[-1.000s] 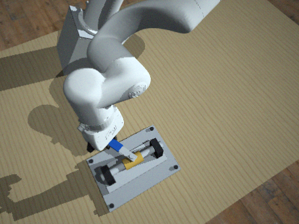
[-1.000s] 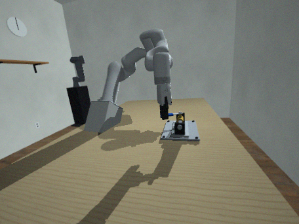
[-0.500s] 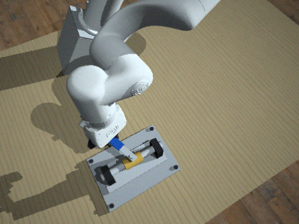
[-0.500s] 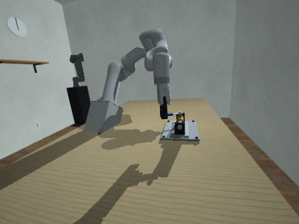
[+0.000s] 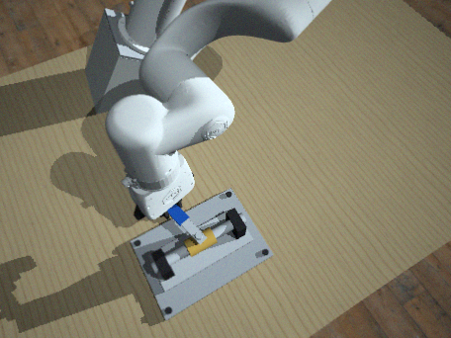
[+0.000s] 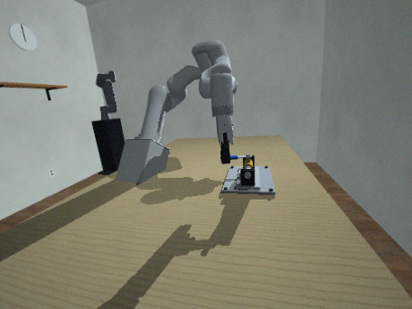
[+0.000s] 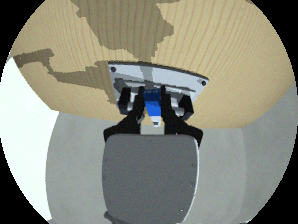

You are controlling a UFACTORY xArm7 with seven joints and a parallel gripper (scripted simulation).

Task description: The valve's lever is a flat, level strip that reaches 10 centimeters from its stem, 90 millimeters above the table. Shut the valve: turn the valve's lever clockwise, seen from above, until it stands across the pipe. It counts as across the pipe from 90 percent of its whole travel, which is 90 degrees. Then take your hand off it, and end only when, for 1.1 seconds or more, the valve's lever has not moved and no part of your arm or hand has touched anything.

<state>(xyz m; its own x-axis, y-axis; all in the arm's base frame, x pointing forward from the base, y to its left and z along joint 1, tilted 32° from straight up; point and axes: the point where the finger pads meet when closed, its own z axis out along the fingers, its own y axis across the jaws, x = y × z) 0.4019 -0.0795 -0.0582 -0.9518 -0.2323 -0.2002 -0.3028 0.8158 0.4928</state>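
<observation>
Right now the lever is 5 cm ahead of my hand and 2 cm to the left of it.
</observation>
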